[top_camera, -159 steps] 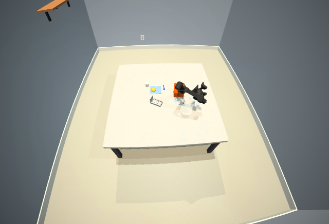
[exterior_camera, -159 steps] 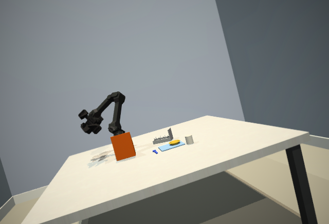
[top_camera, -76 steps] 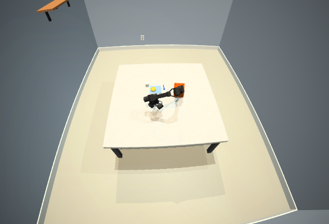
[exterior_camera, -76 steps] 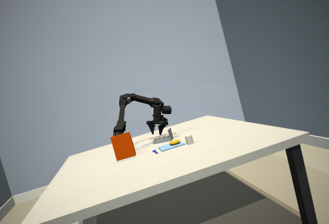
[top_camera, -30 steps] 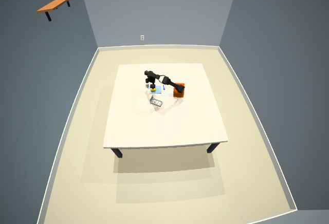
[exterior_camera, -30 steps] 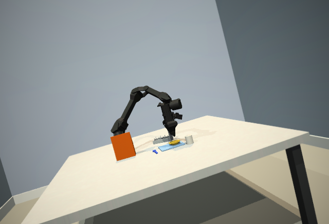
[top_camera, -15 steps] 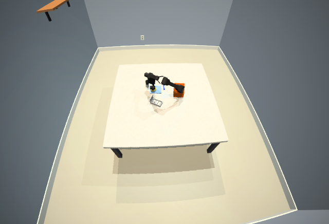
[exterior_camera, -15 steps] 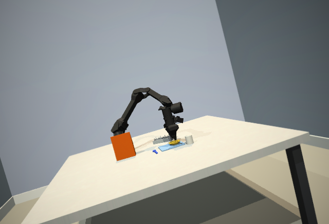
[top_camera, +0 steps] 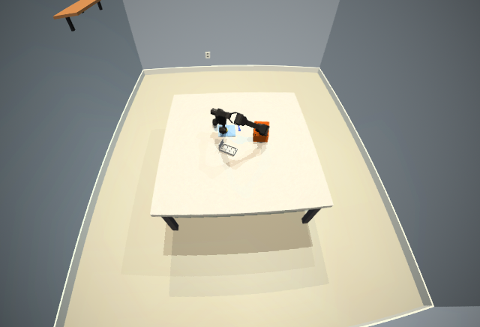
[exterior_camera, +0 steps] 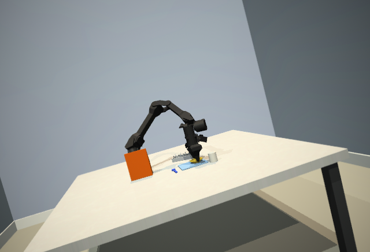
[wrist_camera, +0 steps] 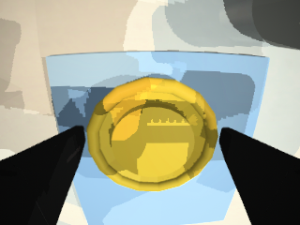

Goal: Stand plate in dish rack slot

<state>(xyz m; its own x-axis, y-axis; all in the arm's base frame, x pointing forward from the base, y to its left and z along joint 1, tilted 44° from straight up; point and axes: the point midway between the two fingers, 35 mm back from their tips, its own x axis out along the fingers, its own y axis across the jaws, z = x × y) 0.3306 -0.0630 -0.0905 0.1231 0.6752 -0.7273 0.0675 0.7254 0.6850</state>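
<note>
Right now my gripper tip is right at the yellow plate. Also, from my gripper tip: small blue object (140 mm behind, 20 mm to the right, 10 mm below); light blue flat mat (30 mm behind, 10 mm below); small white cup (80 mm to the right, 70 mm ahead, 10 mm above).
</note>
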